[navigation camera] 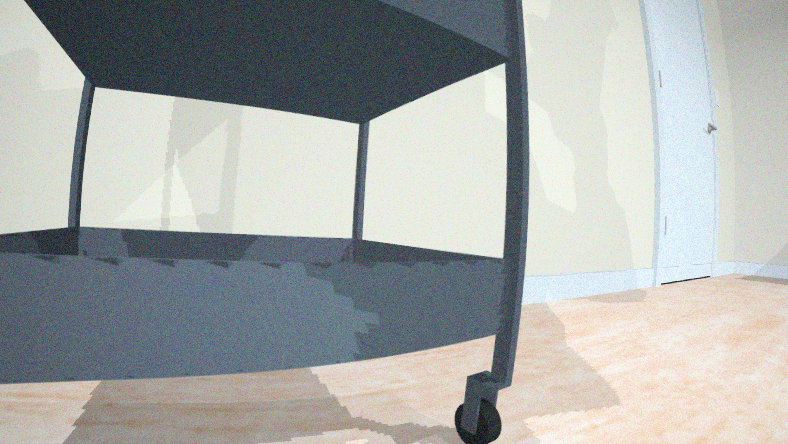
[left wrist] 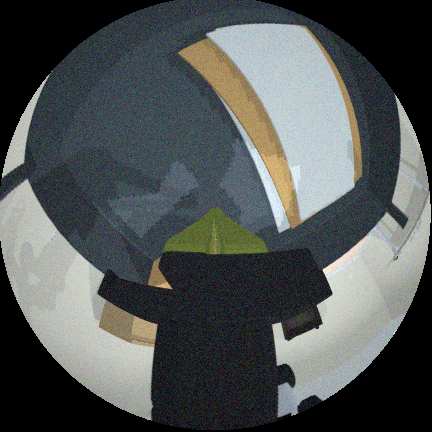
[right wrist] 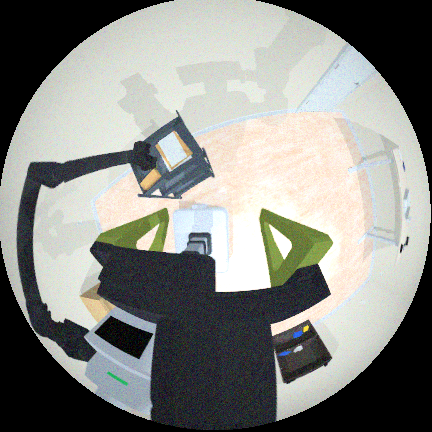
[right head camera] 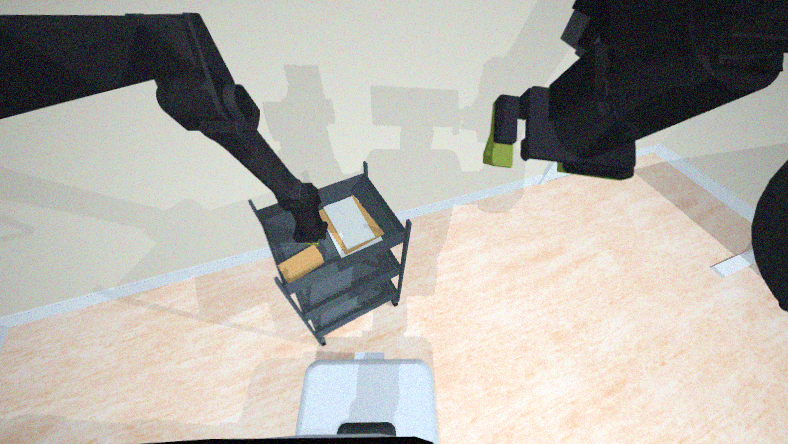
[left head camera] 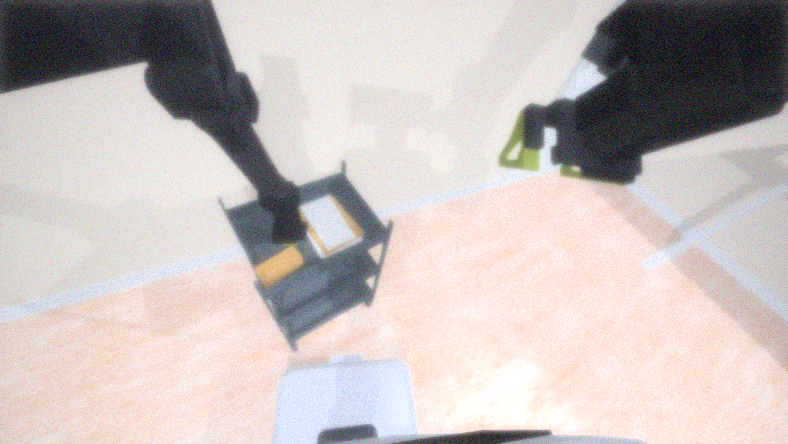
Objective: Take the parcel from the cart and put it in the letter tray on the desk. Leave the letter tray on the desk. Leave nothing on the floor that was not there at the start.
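Frame: origin at the left arm's base, x ahead, y left, z up, level; millimetres.
Seen in the pictures: left gripper, fingertip midpoint: (left wrist: 214,212) (right wrist: 156,166) (right head camera: 317,245) (left head camera: 295,246); right gripper, fingertip midpoint: (right wrist: 213,212) (right head camera: 521,162) (left head camera: 530,166).
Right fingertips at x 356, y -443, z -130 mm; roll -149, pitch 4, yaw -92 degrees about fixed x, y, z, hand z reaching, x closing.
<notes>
A point is followed by its place in that frame.
The tan parcel (left head camera: 279,264) {x 521, y -12, z -694 mm} lies on the top shelf of the dark grey cart (left head camera: 314,248) {x 608, y -109, z -744 mm}, at its near left corner; it also shows in the right head view (right head camera: 300,262) {x 520, y -11, z -694 mm}. My left gripper (left head camera: 290,238) {x 610, y -44, z -734 mm} is low over the cart top, just beyond the parcel, with its green fingers shut together on nothing (left wrist: 215,225). In the left wrist view the parcel (left wrist: 120,318) {x -468, y 824, z -698 mm} shows partly behind the gripper body. My right gripper (left head camera: 543,159) {x 356, y -443, z -130 mm} hangs high at the right, open and empty (right wrist: 213,238). The letter tray and desk are not clearly in view.
A white sheet on a tan envelope (left head camera: 330,223) {x 707, y -156, z -731 mm} lies on the cart top beside the left gripper. The cart stands near the wall, its caster (navigation camera: 478,422) {x 637, y -341, z -1375 mm} on the wood floor. My white base (left head camera: 344,397) {x 196, y -214, z -1150 mm} is in front of it. A door (navigation camera: 683,137) {x 1745, y -1845, z -630 mm} is at the right.
</notes>
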